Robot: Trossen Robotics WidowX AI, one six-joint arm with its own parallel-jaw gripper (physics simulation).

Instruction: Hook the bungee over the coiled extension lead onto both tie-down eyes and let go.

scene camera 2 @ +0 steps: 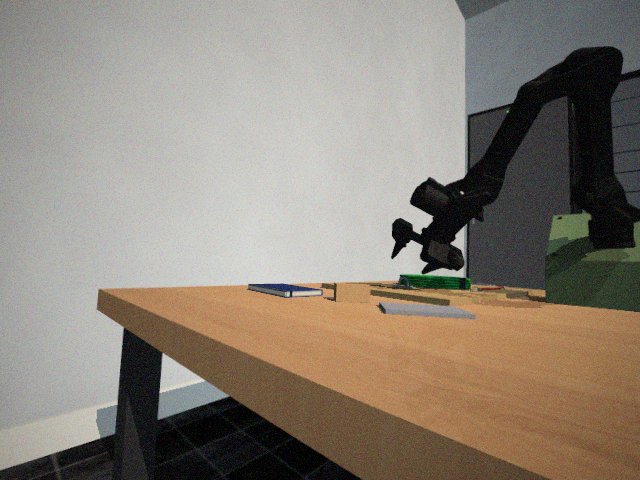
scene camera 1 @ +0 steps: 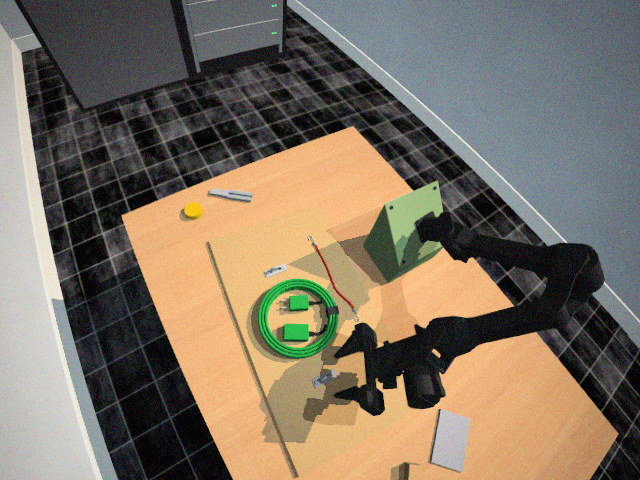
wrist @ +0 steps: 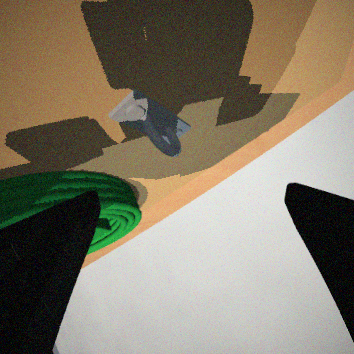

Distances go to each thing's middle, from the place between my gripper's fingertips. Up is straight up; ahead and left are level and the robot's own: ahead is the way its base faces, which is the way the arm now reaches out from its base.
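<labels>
The green coiled extension lead (scene camera 1: pixel 291 332) is 16 cm to the right of my hand, 1 cm behind it and 4 cm below it. I also see the grey pad (scene camera 1: pixel 449 448), and from my hand it is 28 cm to the left, 16 cm behind and 7 cm below.
</labels>
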